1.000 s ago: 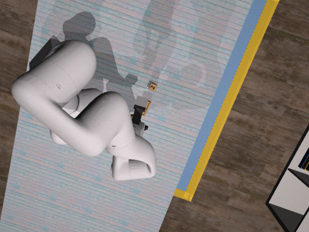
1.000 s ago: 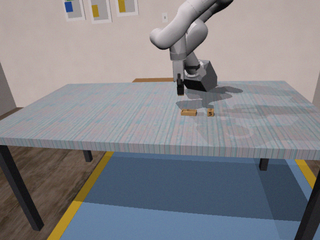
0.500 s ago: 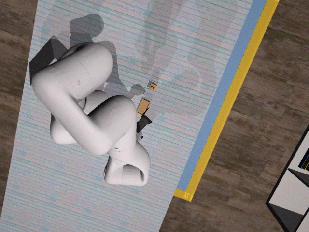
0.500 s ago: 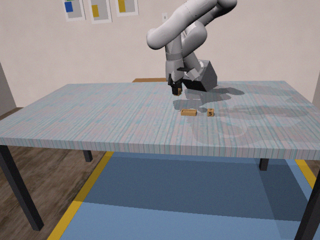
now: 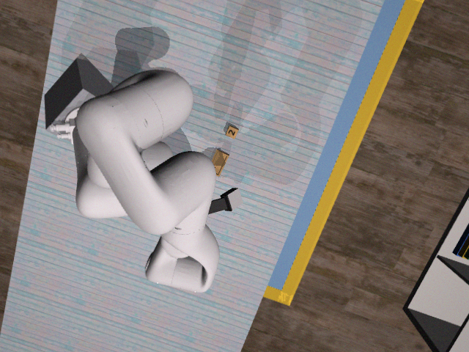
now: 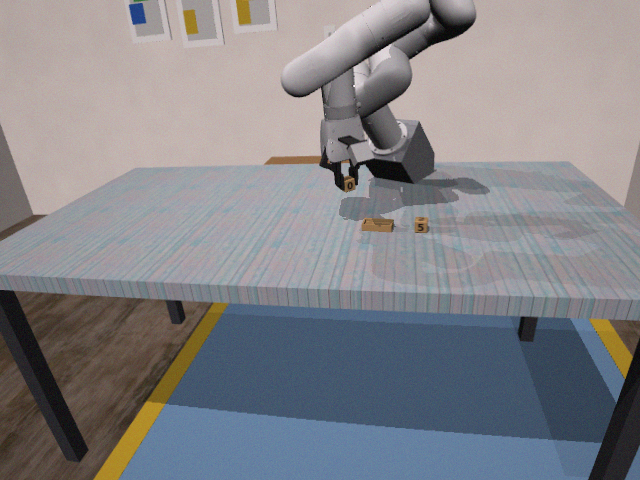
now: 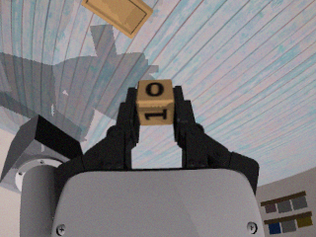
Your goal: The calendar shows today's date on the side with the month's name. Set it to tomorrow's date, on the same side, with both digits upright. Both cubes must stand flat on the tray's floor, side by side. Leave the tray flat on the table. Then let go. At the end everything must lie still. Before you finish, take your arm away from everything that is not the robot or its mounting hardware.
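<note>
Now: the wooden calendar tray 120 mm below my hand, 70 mm to the left of it and 40 mm ahead of it. The rest, counted from my hand: wooden digit cube (20 mm below).
</note>
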